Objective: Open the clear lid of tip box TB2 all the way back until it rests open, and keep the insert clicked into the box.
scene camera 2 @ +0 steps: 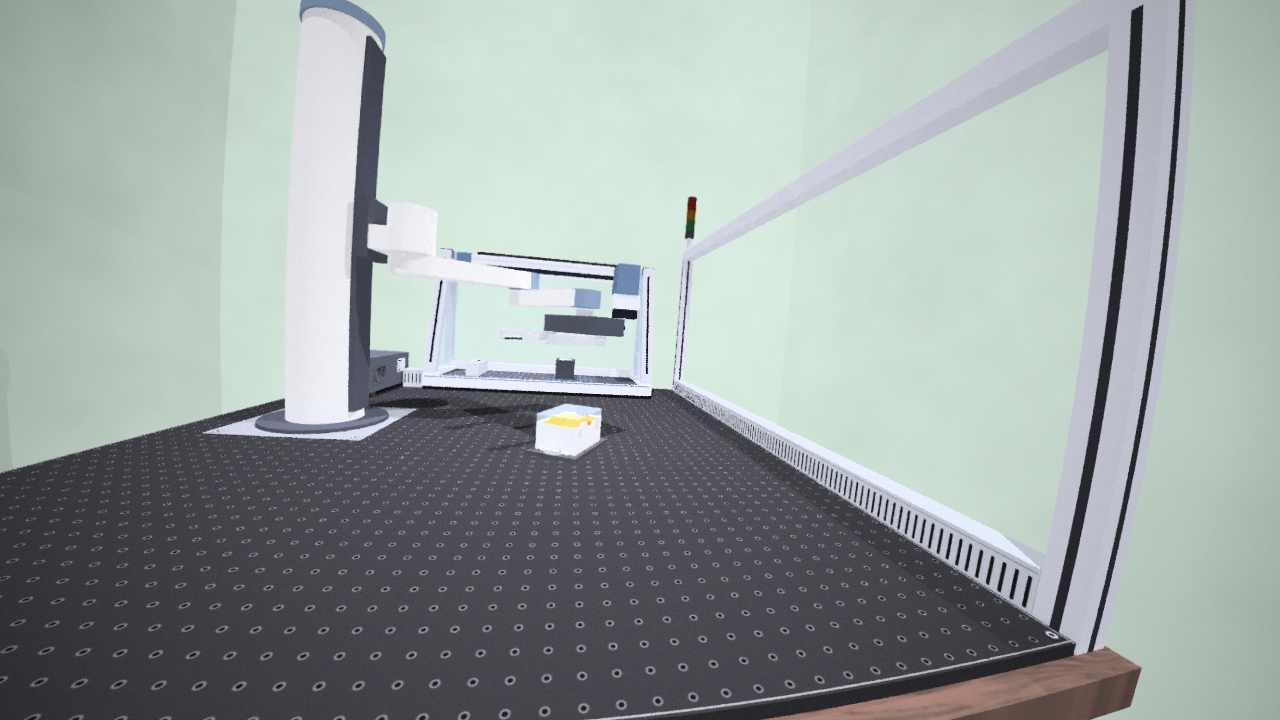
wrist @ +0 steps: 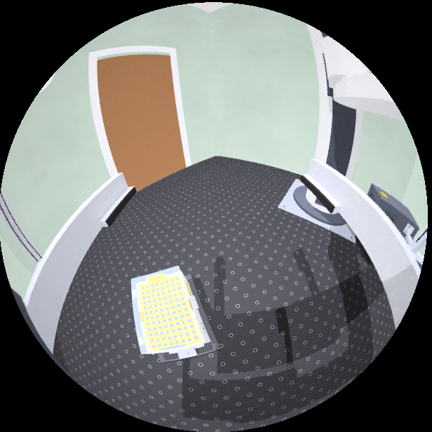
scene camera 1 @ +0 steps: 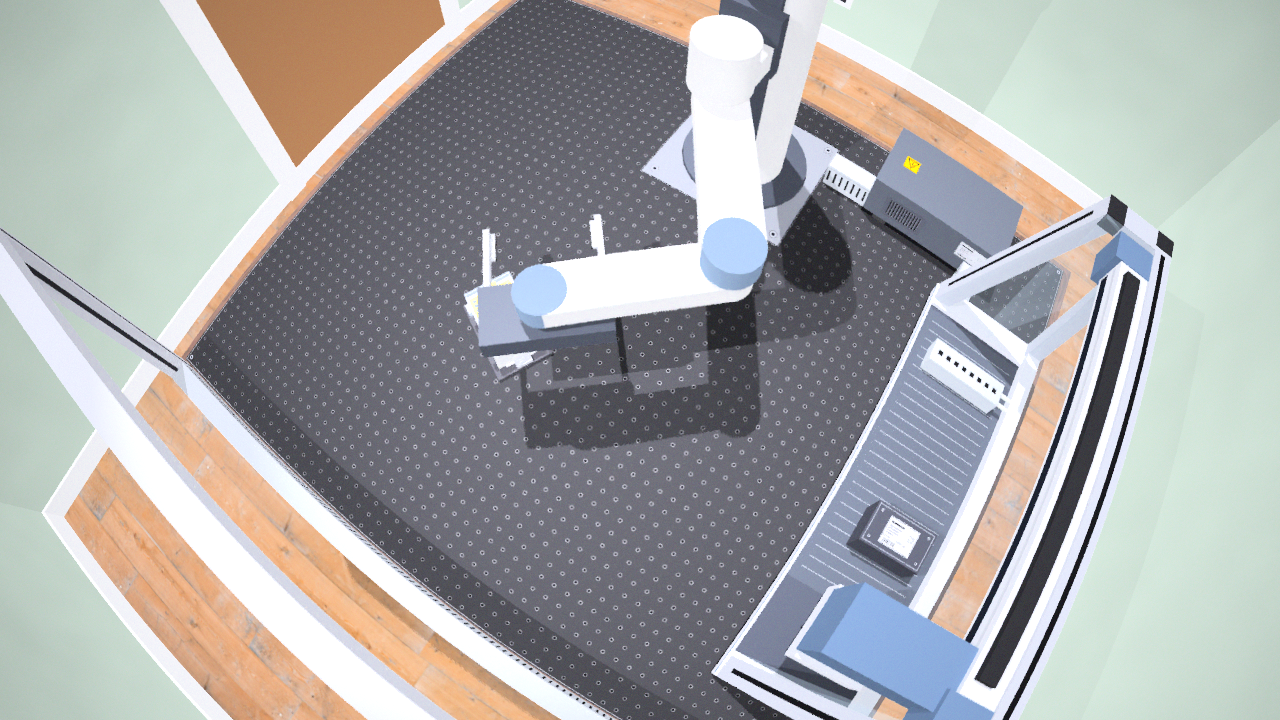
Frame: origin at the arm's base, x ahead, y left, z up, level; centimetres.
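Where they show: gripper, between the fingertips: [scene camera 2: 523, 336] [scene camera 1: 541, 225]; arm's base, origin of its link: [scene camera 2: 326, 424].
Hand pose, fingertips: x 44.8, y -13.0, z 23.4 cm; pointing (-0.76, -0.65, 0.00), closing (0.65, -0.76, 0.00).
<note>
Each offset is from my fingertips to the top centre of the thing. "spot": to the spot under its first point.
The tip box @(dz -14.3, dx +10.5, dy -2.3 cm) [scene camera 1: 516, 362] [scene camera 2: 554, 438] [wrist: 204, 327] stands upright on the dark table; no TB2 label is readable. Its clear lid @(spot: dz -14.3, dx +10.3, dy -2.8 cm) [scene camera 2: 570, 411] [wrist: 136, 305] appears shut over the top. The yellow insert @(dz -14.6, dx +10.5, dy -2.3 cm) [scene camera 2: 567, 420] [wrist: 170, 314] with its grid of holes sits level inside the box under the lid. In scene camera 1 the gripper body covers most of the box. My gripper [scene camera 1: 542, 234] [scene camera 2: 526, 337] [wrist: 215, 168] is wide open and empty, high above the table. Its fingers are well above the box, which lies below and left of the fingertip gap in the wrist view.
A thin plate @(spot: dz -21.1, dx +13.9, dy -5.0 cm) [scene camera 2: 586, 447] [wrist: 213, 346] lies under the box. The arm's column [scene camera 2: 326, 214] stands on a base plate @(spot: dz -22.1, dx -32.6, dy +2.1 cm) [scene camera 1: 666, 170] beside a grey cabinet @(spot: dz -10.6, dx -54.7, dy +52.3 cm) [scene camera 1: 948, 197]. A framed station [scene camera 1: 1065, 447] holds a dark block @(spot: dz -10.1, dx +8.8, dy +69.5 cm) [scene camera 1: 893, 537] and a white block @(spot: dz -12.7, dx -23.5, dy +69.0 cm) [scene camera 1: 964, 374].
</note>
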